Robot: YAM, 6 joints.
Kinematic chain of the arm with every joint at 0, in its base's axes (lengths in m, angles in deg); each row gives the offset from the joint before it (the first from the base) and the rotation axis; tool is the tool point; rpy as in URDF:
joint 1: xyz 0 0 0.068 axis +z
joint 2: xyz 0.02 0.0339 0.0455 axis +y
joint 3: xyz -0.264 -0.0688 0 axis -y
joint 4: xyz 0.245 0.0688 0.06 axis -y
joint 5: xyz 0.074 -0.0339 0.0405 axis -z
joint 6: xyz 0.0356 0 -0.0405 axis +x
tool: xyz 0 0 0 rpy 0 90 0
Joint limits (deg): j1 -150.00..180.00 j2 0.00..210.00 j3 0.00..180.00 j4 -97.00..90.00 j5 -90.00..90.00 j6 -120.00..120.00
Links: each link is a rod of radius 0.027 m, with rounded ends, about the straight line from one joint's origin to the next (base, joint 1, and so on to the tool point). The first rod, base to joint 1, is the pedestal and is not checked.
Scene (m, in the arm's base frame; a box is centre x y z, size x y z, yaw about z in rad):
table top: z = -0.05
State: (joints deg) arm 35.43 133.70 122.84 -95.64 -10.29 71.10
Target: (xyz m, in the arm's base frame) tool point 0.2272 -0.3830 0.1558
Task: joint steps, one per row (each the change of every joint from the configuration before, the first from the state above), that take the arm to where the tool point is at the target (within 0.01 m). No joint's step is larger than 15 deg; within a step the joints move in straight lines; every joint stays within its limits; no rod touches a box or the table.
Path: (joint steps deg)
1: -13.57 1.18 0.24 0.69 1.08 0.00
2: -13.56 1.18 0.23 0.69 1.09 0.00
3: -13.57 1.18 0.24 0.69 1.08 0.00
4: -13.57 1.19 0.24 0.70 1.08 0.00
5: -13.57 1.18 0.24 0.69 1.08 0.00
6: -13.56 1.18 0.23 0.69 1.09 0.00
7: -13.57 1.18 0.24 0.69 1.08 0.00

